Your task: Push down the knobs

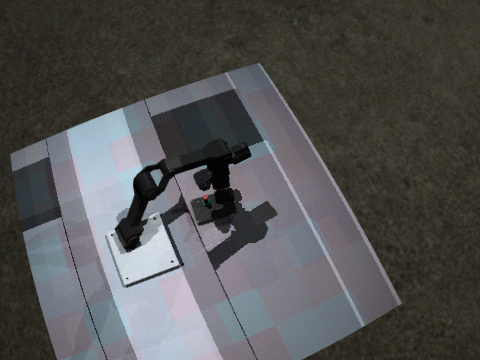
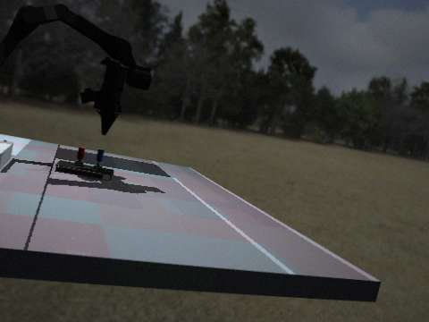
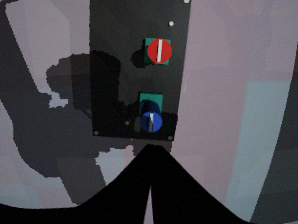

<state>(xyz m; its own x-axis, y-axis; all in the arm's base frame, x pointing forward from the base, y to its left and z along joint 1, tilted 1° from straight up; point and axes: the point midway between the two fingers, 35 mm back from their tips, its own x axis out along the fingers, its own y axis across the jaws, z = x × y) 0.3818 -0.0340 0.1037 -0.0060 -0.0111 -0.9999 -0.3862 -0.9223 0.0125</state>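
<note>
Right now the blue knob is 6 cm below my gripper tip. From my gripper tip the other things lie so: red knob 6 cm below, 5 cm behind, 2 cm to the left.
</note>
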